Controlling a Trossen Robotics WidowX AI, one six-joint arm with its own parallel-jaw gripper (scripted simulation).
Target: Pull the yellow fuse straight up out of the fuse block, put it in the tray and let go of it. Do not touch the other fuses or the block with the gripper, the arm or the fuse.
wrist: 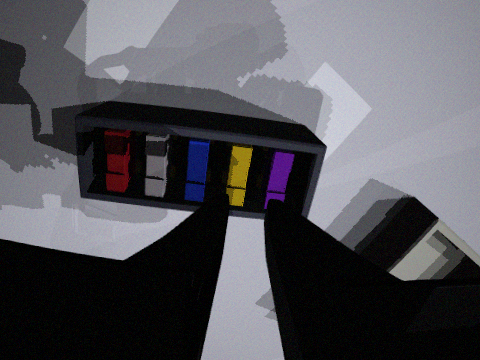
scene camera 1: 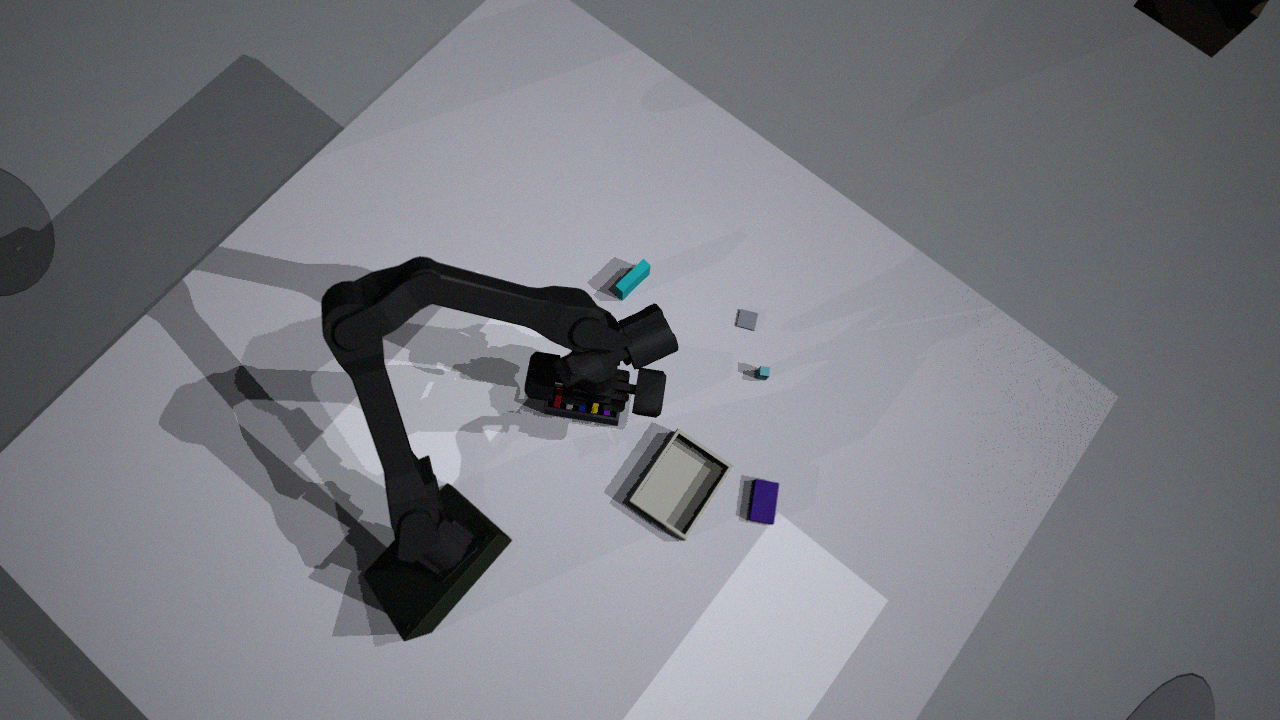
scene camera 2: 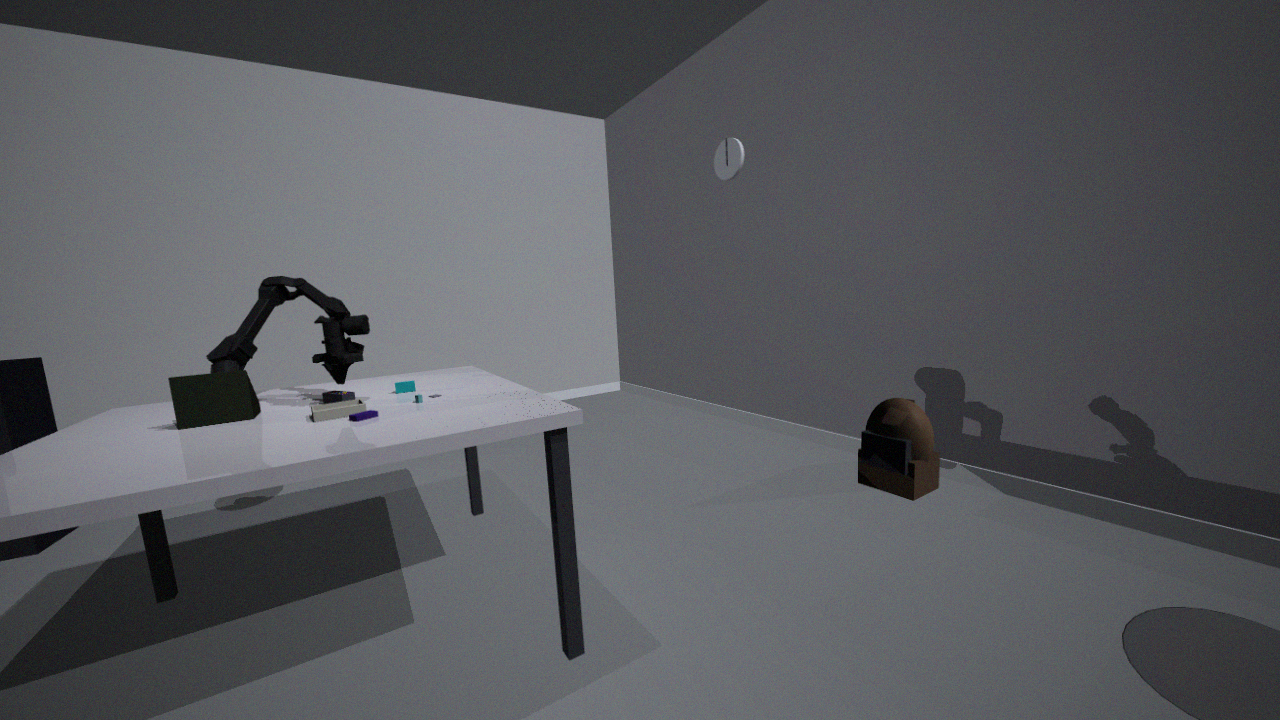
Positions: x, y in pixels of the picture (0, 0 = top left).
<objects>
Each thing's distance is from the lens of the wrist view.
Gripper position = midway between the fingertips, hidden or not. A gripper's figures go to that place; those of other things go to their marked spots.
my gripper (wrist: 246, 207): 10 cm
yellow fuse (wrist: 238, 164): 13 cm
</objects>
